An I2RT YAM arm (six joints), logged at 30 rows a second.
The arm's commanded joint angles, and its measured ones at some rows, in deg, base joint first. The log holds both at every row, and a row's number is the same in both.
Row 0, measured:
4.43 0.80 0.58 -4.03 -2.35 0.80
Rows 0 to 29, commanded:
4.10 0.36 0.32 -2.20 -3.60 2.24
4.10 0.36 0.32 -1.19 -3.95 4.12
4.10 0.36 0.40 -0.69 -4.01 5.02
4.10 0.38 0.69 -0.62 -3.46 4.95
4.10 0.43 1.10 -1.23 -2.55 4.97
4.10 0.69 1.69 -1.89 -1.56 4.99
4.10 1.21 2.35 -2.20 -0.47 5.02
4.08 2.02 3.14 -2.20 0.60 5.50
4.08 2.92 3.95 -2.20 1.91 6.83
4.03 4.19 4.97 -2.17 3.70 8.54
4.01 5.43 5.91 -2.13 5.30 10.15
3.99 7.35 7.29 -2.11 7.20 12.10
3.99 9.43 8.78 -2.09 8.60 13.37
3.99 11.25 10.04 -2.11 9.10 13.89
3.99 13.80 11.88 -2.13 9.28 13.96
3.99 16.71 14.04 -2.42 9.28 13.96
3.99 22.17 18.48 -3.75 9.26 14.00
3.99 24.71 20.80 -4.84 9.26 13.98
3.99 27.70 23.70 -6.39 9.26 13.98
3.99 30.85 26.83 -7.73 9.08 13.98
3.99 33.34 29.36 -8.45 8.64 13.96
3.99 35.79 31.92 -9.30 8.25 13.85
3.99 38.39 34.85 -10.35 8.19 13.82
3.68 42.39 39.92 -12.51 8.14 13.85
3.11 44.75 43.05 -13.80 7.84 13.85
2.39 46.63 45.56 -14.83 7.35 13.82
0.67 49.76 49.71 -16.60 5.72 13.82
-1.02 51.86 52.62 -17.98 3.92 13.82
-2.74 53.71 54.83 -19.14 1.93 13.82
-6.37 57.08 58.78 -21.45 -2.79 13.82
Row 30, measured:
-0.25 51.37 50.63 -18.24 5.23 13.47
